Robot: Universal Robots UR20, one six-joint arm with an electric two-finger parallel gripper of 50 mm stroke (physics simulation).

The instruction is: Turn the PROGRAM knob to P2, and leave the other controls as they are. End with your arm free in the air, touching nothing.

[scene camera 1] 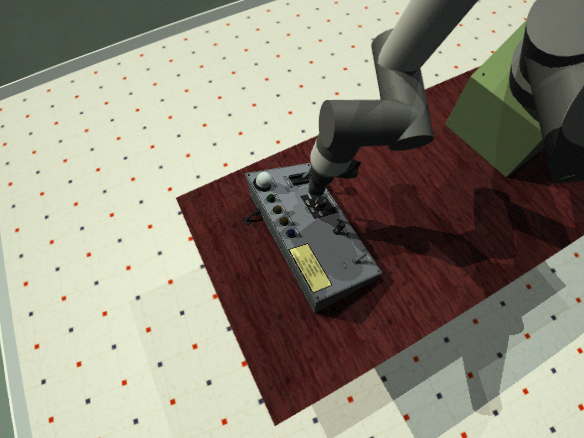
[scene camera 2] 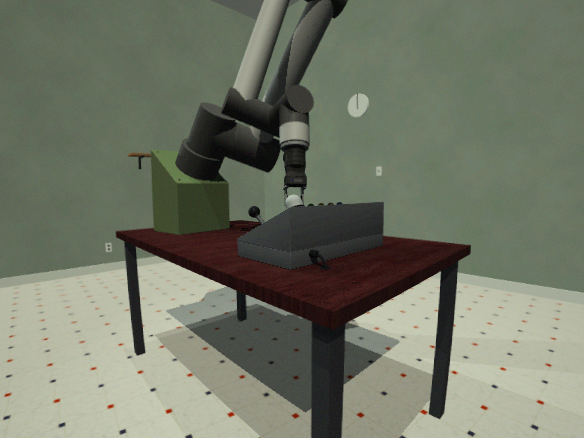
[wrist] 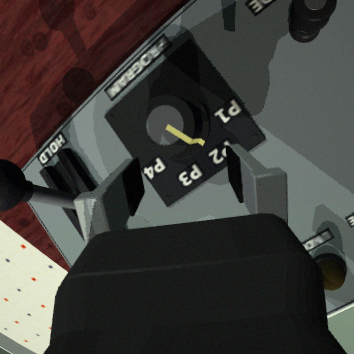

Labels:
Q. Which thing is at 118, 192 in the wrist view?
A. My gripper.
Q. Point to a grey control panel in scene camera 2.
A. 301, 235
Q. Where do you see a grey control panel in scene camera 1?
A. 322, 260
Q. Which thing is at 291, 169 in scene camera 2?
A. My gripper.

